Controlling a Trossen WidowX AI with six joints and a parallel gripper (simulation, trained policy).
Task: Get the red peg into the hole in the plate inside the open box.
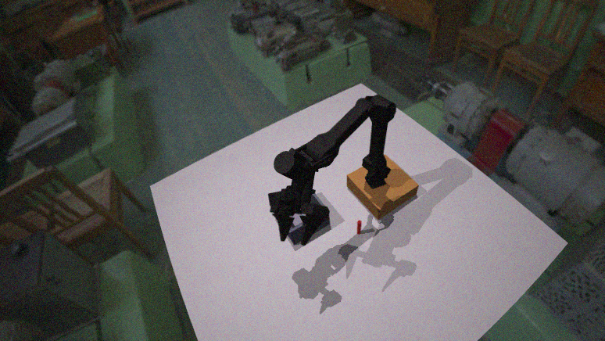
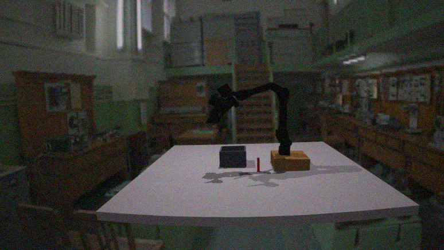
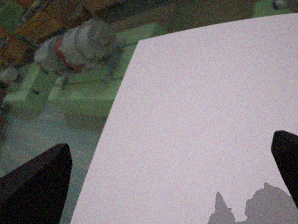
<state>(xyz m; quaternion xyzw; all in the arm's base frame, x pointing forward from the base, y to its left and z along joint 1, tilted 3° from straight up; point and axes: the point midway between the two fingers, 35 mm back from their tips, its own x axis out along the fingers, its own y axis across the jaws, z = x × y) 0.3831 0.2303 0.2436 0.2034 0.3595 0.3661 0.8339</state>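
Right now my gripper tip is 25 cm past the red peg, 11 cm to the left of it and 27 cm above it. Also, from my gripper tip: dark grey box (7 cm behind, 25 cm to the right, 29 cm below); then light grey plate (7 cm behind, 25 cm to the right, 27 cm below).
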